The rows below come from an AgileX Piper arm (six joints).
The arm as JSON. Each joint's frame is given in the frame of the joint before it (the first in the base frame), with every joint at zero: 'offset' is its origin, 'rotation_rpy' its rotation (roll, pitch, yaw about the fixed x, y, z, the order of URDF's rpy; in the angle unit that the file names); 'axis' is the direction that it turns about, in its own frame. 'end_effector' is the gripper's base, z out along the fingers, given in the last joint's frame.
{
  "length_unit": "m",
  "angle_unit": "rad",
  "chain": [
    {
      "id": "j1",
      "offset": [
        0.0,
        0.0,
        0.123
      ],
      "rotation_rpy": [
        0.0,
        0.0,
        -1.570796
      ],
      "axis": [
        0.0,
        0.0,
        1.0
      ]
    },
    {
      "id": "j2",
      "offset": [
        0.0,
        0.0,
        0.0
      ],
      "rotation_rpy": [
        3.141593,
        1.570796,
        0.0
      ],
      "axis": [
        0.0,
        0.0,
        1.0
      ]
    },
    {
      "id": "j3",
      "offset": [
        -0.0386,
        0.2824,
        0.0
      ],
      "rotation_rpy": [
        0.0,
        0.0,
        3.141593
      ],
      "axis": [
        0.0,
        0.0,
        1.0
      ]
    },
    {
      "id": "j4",
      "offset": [
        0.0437,
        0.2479,
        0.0
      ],
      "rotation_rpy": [
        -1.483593,
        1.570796,
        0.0
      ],
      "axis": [
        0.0,
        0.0,
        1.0
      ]
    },
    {
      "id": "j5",
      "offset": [
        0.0,
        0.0,
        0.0
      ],
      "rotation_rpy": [
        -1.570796,
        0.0,
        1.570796
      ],
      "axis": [
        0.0,
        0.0,
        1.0
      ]
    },
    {
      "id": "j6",
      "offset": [
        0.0,
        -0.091,
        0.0
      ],
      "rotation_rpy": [
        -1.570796,
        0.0,
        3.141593
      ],
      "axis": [
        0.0,
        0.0,
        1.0
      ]
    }
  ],
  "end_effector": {
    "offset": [
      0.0,
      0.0,
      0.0
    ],
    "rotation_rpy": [
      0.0,
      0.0,
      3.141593
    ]
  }
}
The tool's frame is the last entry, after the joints.
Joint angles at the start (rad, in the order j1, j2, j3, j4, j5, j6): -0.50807, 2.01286, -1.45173, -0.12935, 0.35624, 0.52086
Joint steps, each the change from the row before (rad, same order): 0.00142, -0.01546, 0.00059, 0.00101, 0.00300, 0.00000; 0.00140, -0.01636, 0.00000, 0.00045, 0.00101, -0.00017; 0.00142, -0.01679, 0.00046, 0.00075, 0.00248, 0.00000; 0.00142, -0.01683, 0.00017, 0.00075, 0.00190, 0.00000; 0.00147, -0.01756, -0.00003, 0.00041, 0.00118, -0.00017; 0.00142, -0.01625, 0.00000, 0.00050, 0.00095, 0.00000; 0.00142, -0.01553, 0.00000, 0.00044, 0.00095, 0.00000; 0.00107, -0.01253, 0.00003, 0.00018, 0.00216, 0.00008; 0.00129, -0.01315, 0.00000, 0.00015, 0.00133, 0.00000
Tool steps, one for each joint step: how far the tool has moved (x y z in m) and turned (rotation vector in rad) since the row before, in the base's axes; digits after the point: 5 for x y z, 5 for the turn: -0.00103, 0.00130, 0.00659, -0.00514, -0.01075, 0.00062; -0.00099, 0.00127, 0.00727, -0.00724, -0.01354, 0.00121; -0.00128, 0.00143, 0.00720, -0.00623, -0.01241, 0.00082; -0.00132, 0.00145, 0.00731, -0.00661, -0.01323, 0.00090; -0.00142, 0.00152, 0.00770, -0.00772, -0.01448, 0.00129; -0.00141, 0.00149, 0.00710, -0.00697, -0.01363, 0.00112; -0.00143, 0.00149, 0.00675, -0.00666, -0.01299, 0.00115; -0.00132, 0.00123, 0.00532, -0.00483, -0.00917, 0.00070; -0.00136, 0.00137, 0.00563, -0.00556, -0.01044, 0.00108
